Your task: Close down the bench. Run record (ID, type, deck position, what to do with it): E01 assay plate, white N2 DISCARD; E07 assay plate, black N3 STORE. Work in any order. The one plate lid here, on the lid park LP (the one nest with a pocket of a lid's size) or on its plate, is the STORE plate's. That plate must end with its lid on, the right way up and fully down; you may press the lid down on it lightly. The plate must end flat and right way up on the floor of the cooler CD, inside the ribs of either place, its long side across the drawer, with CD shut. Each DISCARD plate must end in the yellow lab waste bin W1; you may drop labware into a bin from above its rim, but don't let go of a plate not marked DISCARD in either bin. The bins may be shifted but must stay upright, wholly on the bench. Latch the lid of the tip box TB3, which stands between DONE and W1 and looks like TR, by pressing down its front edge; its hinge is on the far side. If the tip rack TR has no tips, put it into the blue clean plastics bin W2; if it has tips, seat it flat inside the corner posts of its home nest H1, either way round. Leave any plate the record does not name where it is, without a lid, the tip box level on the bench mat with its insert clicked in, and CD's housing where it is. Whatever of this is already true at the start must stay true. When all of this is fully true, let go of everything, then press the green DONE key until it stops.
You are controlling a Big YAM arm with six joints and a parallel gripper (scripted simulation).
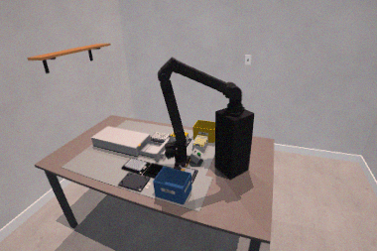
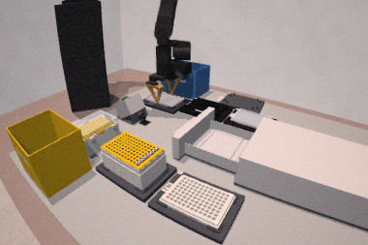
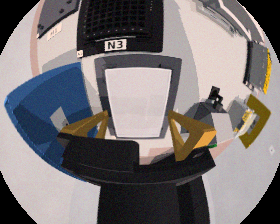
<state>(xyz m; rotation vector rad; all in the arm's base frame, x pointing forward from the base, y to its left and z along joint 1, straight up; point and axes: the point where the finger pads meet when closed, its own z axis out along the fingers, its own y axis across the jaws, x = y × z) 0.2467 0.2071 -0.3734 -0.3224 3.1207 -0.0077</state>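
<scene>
The plate lid lies 2 cm below my hand. Round my hand: DONE key block (16 cm to the right, 2 cm above); then dark lid park nest (3 cm below); then blue bin W2 (16 cm to the left, 3 cm behind, 1 cm above).
</scene>
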